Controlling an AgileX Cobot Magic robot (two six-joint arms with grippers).
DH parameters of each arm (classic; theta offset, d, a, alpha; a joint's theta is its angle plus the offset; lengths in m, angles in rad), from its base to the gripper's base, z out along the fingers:
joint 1: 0 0.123 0 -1.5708
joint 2: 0.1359 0 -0.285 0
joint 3: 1.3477 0 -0.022 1.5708
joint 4: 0 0.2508 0 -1.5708
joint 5: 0 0 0.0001 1.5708
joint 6: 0 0.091 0 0
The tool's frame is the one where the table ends.
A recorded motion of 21 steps. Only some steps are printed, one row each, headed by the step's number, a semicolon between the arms.
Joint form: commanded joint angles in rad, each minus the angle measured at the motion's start. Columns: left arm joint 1, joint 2, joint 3, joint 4, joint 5, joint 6; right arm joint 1, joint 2, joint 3, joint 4, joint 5, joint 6.
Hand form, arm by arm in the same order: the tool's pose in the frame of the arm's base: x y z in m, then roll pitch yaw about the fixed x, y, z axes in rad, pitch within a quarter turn. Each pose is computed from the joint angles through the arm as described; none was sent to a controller.
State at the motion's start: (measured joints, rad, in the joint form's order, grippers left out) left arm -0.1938 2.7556 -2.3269 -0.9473 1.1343 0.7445; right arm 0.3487 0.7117 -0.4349 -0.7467 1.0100 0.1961
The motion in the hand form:
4: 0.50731 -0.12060 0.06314 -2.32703 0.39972 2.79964; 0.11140 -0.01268 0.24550 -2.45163 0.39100 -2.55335
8: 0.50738 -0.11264 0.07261 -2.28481 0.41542 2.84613; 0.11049 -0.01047 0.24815 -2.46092 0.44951 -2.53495
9: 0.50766 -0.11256 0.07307 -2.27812 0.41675 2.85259; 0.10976 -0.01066 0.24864 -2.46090 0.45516 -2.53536
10: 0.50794 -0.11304 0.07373 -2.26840 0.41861 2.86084; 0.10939 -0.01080 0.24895 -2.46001 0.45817 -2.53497
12: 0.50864 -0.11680 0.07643 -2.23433 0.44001 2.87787; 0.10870 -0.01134 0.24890 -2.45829 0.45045 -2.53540
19: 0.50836 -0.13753 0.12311 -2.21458 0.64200 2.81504; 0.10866 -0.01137 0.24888 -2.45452 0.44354 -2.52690
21: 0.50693 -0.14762 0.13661 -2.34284 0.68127 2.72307; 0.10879 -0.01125 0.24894 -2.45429 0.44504 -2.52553
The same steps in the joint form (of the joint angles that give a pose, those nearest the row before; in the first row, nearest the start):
4: 0.0953 -0.0472 0.1411 -0.0141 0.0868 0.0675; -0.0003 -0.0055 0.0037 0.0216 -0.0363 0.0003
8: 0.1150 -0.0765 0.1768 -0.0613 0.0868 0.0838; -0.0003 -0.0304 0.0037 0.0401 -0.0755 0.0002
9: 0.1158 -0.0766 0.1768 -0.0682 0.0868 0.0838; -0.0004 -0.0361 0.0037 0.0416 -0.0753 0.0002
10: 0.1158 -0.0765 0.1768 -0.0783 0.0868 0.0837; -0.0005 -0.0393 0.0037 0.0416 -0.0753 0.0001
12: 0.1120 -0.0765 0.1767 -0.1187 0.0868 0.1023; -0.0004 -0.0410 0.0036 0.0416 -0.0675 -0.0054
19: 0.0783 -0.1551 0.1767 -0.2023 0.0868 0.2405; -0.0004 -0.0410 0.0037 0.0416 -0.0669 -0.0156
21: 0.0504 -0.1930 0.1768 -0.1248 0.0365 0.2432; -0.0004 -0.0410 0.0037 0.0416 -0.0689 -0.0156

